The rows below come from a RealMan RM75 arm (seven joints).
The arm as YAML. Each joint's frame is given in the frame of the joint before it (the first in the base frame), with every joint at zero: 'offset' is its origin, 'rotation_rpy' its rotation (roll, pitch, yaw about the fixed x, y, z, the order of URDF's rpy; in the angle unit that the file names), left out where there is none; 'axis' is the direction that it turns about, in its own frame. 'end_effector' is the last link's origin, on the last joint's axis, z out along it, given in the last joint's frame.
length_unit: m
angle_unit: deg
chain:
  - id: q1
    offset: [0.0, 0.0, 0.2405]
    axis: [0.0, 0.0, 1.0]
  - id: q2
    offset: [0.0, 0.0, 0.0]
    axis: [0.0, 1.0, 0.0]
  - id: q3
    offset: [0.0, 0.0, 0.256]
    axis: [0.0, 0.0, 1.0]
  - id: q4
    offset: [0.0, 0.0, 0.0]
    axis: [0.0, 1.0, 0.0]
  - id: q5
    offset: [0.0, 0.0, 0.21]
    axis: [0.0, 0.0, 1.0]
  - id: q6
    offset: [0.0, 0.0, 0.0]
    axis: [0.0, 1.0, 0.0]
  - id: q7
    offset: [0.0, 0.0, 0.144]
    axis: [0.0, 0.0, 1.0]
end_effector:
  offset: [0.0, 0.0, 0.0]
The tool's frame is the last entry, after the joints.
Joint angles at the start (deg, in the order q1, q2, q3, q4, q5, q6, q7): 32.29, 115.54, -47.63, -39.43, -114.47, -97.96, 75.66
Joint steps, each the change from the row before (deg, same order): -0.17, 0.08, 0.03, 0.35, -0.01, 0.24, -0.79; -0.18, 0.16, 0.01, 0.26, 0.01, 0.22, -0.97; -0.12, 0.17, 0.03, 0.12, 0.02, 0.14, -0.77; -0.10, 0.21, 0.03, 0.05, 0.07, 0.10, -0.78; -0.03, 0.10, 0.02, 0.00, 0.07, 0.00, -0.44; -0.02, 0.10, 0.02, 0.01, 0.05, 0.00, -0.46; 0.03, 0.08, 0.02, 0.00, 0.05, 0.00, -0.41; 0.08, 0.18, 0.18, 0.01, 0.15, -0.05, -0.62; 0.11, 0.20, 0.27, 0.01, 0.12, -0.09, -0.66
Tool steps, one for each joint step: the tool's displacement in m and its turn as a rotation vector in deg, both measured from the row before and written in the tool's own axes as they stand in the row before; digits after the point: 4 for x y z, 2 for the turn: 0.0021, 0.0007, 0.0006, 0.14, -0.08, -0.29; 0.0019, 0.0009, 0.0010, 0.10, -0.12, -0.52; 0.0010, 0.0007, 0.0010, 0.06, -0.14, -0.50; 0.0006, 0.0007, 0.0012, 0.03, -0.21, -0.58; 0.0000, 0.0003, 0.0006, -0.01, -0.15, -0.39; 0.0000, 0.0003, 0.0006, -0.02, -0.13, -0.40; -0.0003, 0.0001, 0.0006, -0.03, -0.12, -0.41; -0.0010, 0.0001, 0.0011, 0.00, -0.40, -0.62; -0.0011, 0.0000, 0.0012, 0.01, -0.45, -0.66
